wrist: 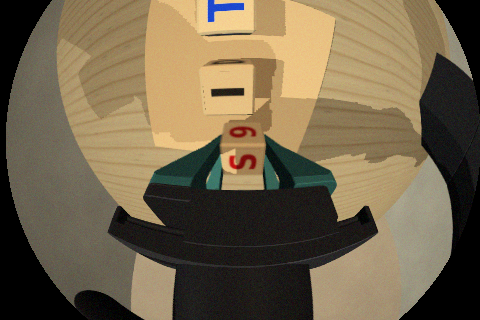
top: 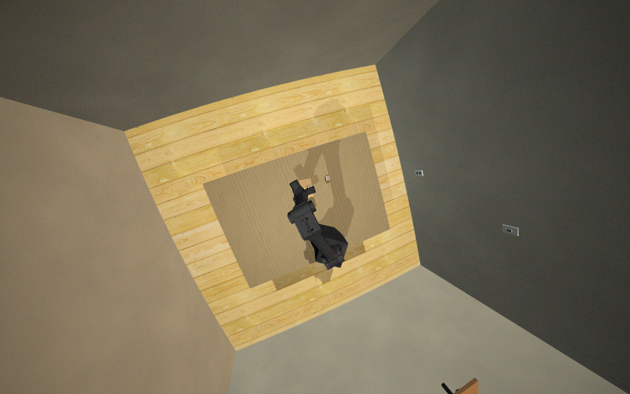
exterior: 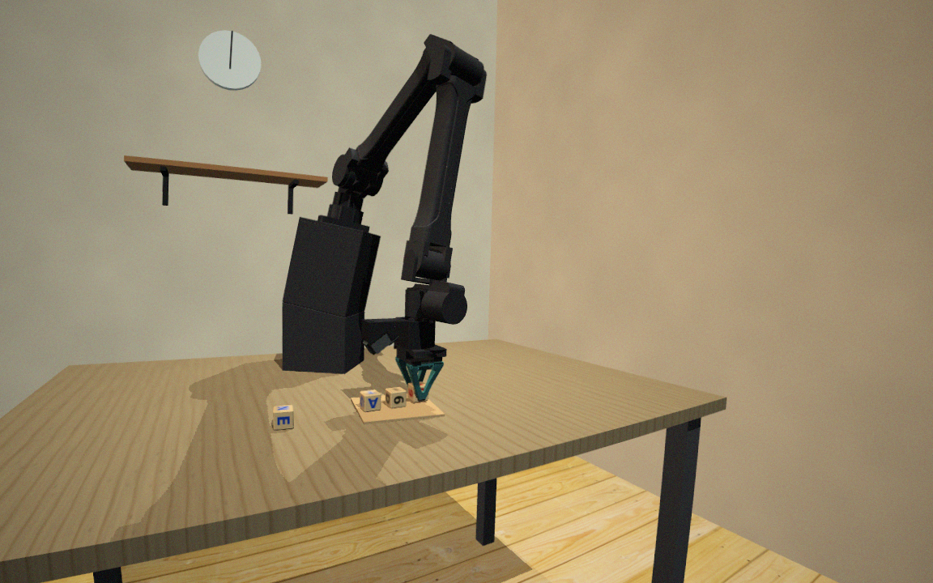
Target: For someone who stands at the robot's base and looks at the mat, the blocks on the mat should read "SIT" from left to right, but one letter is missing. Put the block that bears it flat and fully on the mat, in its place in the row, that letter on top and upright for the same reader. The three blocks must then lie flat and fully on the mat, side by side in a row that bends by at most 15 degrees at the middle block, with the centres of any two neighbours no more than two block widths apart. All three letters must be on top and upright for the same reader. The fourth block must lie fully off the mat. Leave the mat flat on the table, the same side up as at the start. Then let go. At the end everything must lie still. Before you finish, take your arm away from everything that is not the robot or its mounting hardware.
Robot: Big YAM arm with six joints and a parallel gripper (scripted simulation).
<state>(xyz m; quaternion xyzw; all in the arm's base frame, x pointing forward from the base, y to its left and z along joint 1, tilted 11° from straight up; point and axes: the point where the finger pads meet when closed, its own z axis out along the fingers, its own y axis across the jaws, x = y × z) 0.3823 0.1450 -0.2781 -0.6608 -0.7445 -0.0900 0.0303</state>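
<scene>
The letter block lies right at my hand. From my hand the other things lie so: tan mat 1 cm ahead, 5 cm to the right, 2 cm below.
</scene>
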